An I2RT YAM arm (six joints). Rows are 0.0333 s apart.
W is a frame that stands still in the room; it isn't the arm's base.
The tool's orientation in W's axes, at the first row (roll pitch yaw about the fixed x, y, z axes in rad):
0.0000, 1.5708, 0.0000
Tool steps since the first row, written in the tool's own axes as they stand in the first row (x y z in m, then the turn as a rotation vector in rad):
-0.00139, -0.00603, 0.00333, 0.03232, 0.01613, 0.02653
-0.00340, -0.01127, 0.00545, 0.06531, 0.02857, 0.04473
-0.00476, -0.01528, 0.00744, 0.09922, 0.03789, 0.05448
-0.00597, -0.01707, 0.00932, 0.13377, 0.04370, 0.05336
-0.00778, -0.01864, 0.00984, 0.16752, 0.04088, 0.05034
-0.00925, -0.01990, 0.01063, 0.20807, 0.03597, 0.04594
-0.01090, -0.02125, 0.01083, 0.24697, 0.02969, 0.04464
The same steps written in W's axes. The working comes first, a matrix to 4 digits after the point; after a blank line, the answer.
The tool's axes in the first row as the columns of a matrix, in W's axes (used below as rounded here):
0.0000, 0.0000, 1.0000
0.0000, 1.0000, 0.0000
-1.0000, 0.0000, 0.0000

0.00333, -0.00603, 0.00139, 0.02653, 0.01613, -0.03232
0.00545, -0.01127, 0.00340, 0.04473, 0.02857, -0.06531
0.00744, -0.01528, 0.00476, 0.05448, 0.03789, -0.09922
0.00932, -0.01707, 0.00597, 0.05336, 0.04370, -0.13377
0.00984, -0.01864, 0.00778, 0.05034, 0.04088, -0.16752
0.01063, -0.01990, 0.00925, 0.04594, 0.03597, -0.20807
0.01083, -0.02125, 0.01090, 0.04464, 0.02969, -0.24697

